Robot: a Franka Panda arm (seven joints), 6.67 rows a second.
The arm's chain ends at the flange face. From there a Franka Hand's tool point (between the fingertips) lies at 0.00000 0.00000 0.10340 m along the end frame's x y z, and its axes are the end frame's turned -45 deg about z.
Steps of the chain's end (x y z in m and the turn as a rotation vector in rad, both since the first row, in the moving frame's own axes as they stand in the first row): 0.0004, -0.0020, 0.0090, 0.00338, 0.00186, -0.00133; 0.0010, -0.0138, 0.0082, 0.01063, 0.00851, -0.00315; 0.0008, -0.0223, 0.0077, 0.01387, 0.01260, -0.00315; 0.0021, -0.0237, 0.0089, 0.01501, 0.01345, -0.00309; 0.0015, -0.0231, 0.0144, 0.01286, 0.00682, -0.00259; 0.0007, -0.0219, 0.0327, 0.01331, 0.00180, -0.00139; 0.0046, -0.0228, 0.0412, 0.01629, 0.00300, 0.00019
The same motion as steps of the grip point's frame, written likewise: 0.0021, -0.0012, 0.0090, 0.00107, 0.00371, -0.00133; 0.0119, -0.0092, 0.0082, 0.00150, 0.01353, -0.00315; 0.0183, -0.0153, 0.0077, 0.00090, 0.01872, -0.00315; 0.0203, -0.0154, 0.0089, 0.00110, 0.02012, -0.00309; 0.0188, -0.0157, 0.0144, 0.00427, 0.01392, -0.00259; 0.0171, -0.0158, 0.0327, 0.00814, 0.01068, -0.00139; 0.0208, -0.0138, 0.0412, 0.00940, 0.01364, 0.00019
